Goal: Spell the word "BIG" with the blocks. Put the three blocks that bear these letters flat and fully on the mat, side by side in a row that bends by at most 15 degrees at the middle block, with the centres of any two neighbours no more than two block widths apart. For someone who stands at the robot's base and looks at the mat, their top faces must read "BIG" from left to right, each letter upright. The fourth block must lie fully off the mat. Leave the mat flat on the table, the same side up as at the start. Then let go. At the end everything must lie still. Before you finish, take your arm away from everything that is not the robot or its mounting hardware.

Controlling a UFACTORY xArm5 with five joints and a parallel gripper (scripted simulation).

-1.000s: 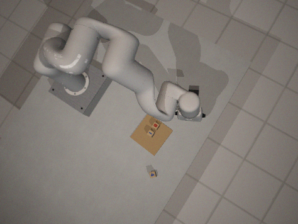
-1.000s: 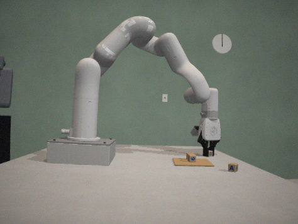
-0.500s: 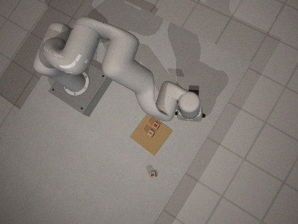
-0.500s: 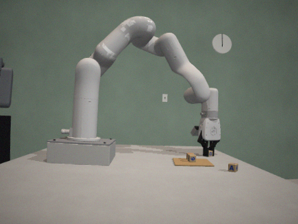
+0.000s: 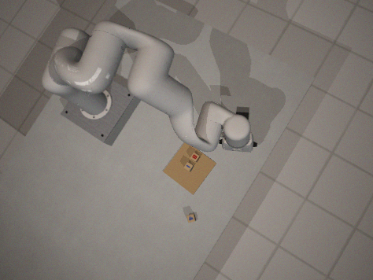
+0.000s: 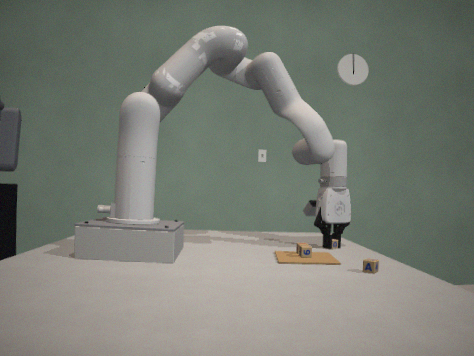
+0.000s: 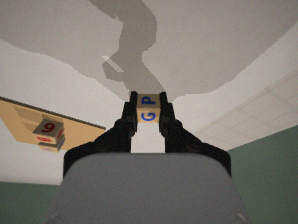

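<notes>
My hand is 15 cm to the left of the mat, 11 cm past it and 2 cm above it.
</notes>
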